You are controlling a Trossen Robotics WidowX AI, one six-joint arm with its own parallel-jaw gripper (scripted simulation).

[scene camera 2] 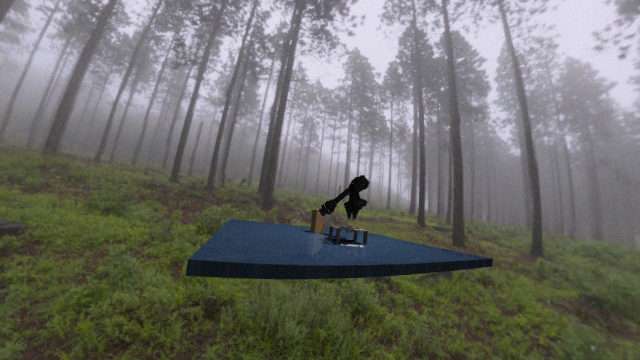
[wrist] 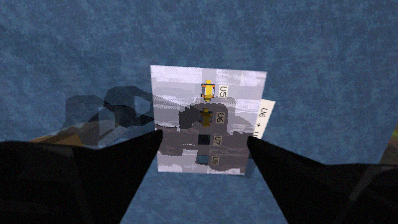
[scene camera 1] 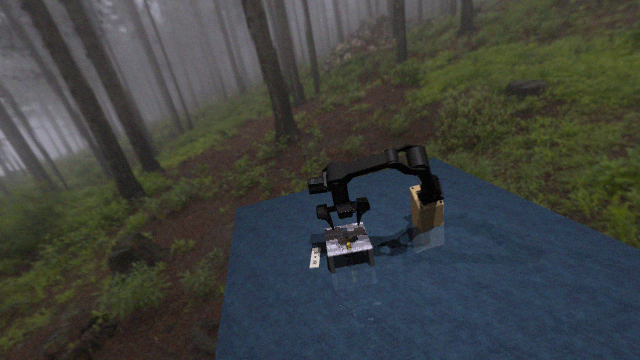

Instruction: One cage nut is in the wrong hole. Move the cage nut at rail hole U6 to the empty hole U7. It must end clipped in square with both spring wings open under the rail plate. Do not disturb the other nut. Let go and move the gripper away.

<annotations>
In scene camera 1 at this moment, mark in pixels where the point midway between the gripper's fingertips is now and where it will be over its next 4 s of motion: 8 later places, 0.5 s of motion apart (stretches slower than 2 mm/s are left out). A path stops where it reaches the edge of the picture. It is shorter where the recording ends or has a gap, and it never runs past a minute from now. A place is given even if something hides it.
The gripper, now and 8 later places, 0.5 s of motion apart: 345,227; 346,233; 345,233; 346,237; 346,238; 347,239; 347,239; 348,238; 348,238
</annotations>
